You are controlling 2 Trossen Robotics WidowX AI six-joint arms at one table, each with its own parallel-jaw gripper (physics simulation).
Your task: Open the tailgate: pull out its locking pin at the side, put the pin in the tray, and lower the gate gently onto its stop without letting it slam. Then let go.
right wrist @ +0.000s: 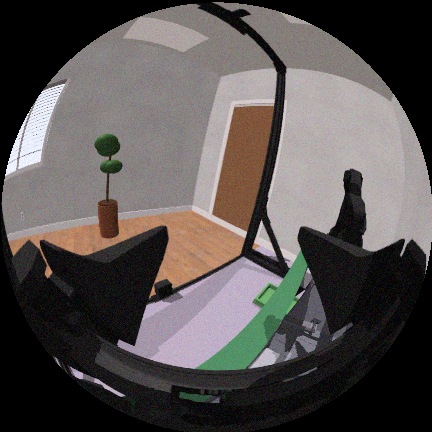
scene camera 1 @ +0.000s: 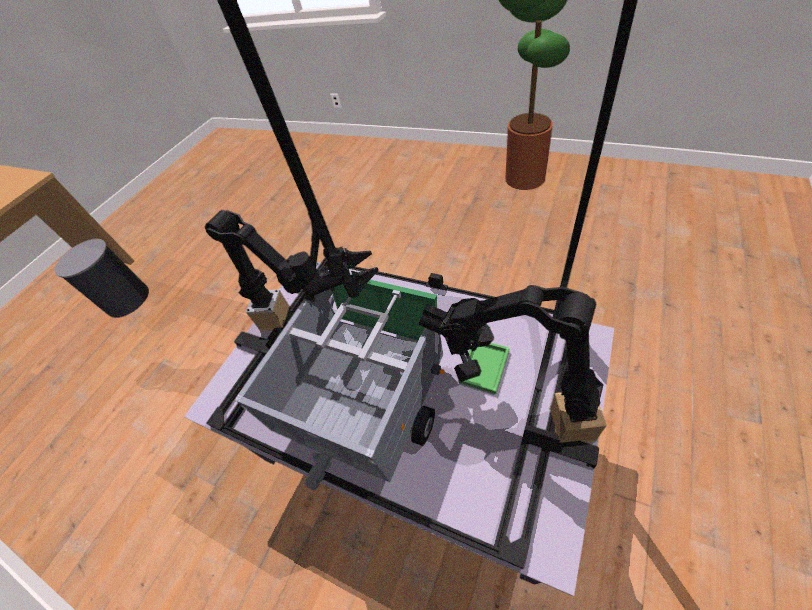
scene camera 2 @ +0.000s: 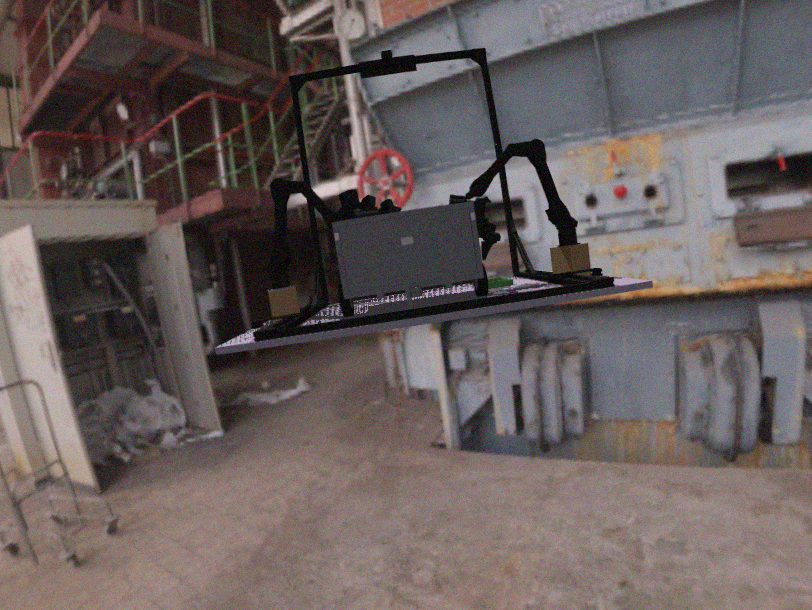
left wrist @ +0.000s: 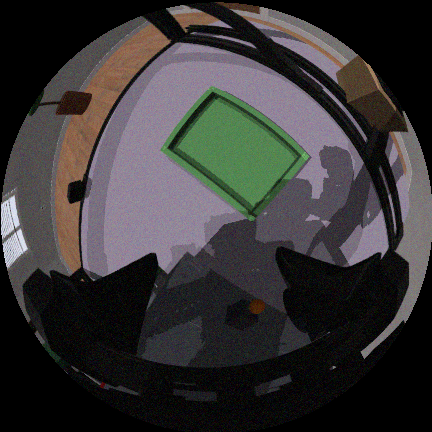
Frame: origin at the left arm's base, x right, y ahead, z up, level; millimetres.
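Where they show: left gripper, fingertip midpoint: (scene camera 1: 455, 355) (left wrist: 217, 257); right gripper, fingertip midpoint: (right wrist: 236, 233) (scene camera 1: 374, 260); left arm's base at its link origin: (scene camera 1: 580, 408) (scene camera 2: 568, 245); right arm's base at its link origin: (scene camera 1: 262, 300) (scene camera 2: 280, 287).
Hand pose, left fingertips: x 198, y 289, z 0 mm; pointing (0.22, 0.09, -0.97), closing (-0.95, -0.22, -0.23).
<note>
Each offset is from my left fingertips to the centre of the thing. "spot": to the spot under its first point.
The green tailgate (scene camera 1: 417, 316) (right wrist: 245, 345) stands upright at the back end of the grey trailer {dy +298, dx -62, dz +29 mm} (scene camera 1: 308, 428) (scene camera 2: 406, 262). The locking pin's orange knob (scene camera 1: 441, 371) (left wrist: 257, 306) shows by a dark block on the trailer's side; its shaft cannot be made out. The green tray {dy -85, dx +15, dz -105 mm} (scene camera 1: 489, 369) (left wrist: 235, 150) (right wrist: 267, 294) looks empty and lies beside the trailer. My left gripper (scene camera 1: 473, 354) (left wrist: 217, 257) is open above the gap between trailer and tray, with the knob showing between its fingers in the left wrist view. My right gripper (scene camera 1: 371, 261) (right wrist: 236, 233) is open and empty, above and behind the tailgate's top edge.
White crossbars {spot: dy +201, dx -12, dz +172 mm} (scene camera 1: 374, 334) span the trailer near the tailgate. A black wheel {dy +115, dx -171, dz -64 mm} (scene camera 1: 422, 425) is on the trailer's side nearer the left arm. Black rails and uprights (scene camera 1: 594, 157) frame the table. A small black block {spot: dy +32, dx +359, dz -75 mm} (scene camera 1: 435, 281) (right wrist: 163, 288) is at the back rail.
</note>
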